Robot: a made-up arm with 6 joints. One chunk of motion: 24 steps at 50 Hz.
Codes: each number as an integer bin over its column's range. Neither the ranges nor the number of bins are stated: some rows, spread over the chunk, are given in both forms.
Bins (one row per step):
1: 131 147 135 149 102 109
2: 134 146 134 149 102 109
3: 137 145 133 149 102 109
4: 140 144 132 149 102 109
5: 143 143 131 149 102 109
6: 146 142 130 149 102 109
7: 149 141 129 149 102 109
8: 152 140 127 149 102 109
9: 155 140 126 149 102 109
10: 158 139 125 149 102 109
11: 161 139 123 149 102 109
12: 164 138 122 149 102 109
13: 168 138 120 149 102 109
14: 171 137 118 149 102 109
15: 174 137 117 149 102 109
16: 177 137 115 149 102 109
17: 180 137 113 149 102 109
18: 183 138 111 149 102 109
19: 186 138 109 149 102 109
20: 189 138 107 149 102 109
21: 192 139 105 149 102 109
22: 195 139 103 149 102 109
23: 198 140 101 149 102 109
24: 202 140 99 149 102 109
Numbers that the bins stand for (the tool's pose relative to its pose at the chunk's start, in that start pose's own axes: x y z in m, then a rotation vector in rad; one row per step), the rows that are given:
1: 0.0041 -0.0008 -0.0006 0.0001 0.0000 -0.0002
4: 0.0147 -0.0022 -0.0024 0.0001 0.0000 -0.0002
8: 0.0288 -0.0041 -0.0053 0.0001 0.0000 -0.0002
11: 0.0394 -0.0046 -0.0076 0.0001 0.0000 -0.0002
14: 0.0512 -0.0055 -0.0106 0.0001 0.0000 -0.0002
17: 0.0618 -0.0055 -0.0135 0.0001 0.0000 -0.0002
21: 0.0759 -0.0046 -0.0182 0.0001 0.0000 -0.0002
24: 0.0876 -0.0041 -0.0218 0.0001 0.0000 -0.0002
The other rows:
2: 0.0076 -0.0013 -0.0012 0.0001 0.0000 -0.0002
3: 0.0112 -0.0018 -0.0018 0.0001 0.0000 -0.0002
5: 0.0182 -0.0027 -0.0029 0.0001 0.0000 -0.0002
6: 0.0218 -0.0032 -0.0035 0.0001 0.0000 -0.0002
7: 0.0253 -0.0036 -0.0041 0.0001 0.0000 -0.0002
9: 0.0324 -0.0041 -0.0059 0.0001 0.0000 -0.0002
10: 0.0359 -0.0046 -0.0065 0.0001 0.0000 -0.0002
12: 0.0429 -0.0051 -0.0082 0.0001 0.0000 -0.0002
13: 0.0476 -0.0051 -0.0094 0.0001 0.0000 -0.0002
15: 0.0547 -0.0055 -0.0112 0.0001 0.0000 -0.0002
16: 0.0582 -0.0055 -0.0124 0.0001 0.0000 -0.0002
18: 0.0653 -0.0051 -0.0147 0.0001 0.0000 -0.0002
19: 0.0688 -0.0051 -0.0159 0.0001 0.0000 -0.0002
20: 0.0724 -0.0051 -0.0171 0.0001 0.0000 -0.0002
22: 0.0794 -0.0046 -0.0194 0.0001 0.0000 -0.0002
23: 0.0829 -0.0041 -0.0206 0.0001 0.0000 -0.0002

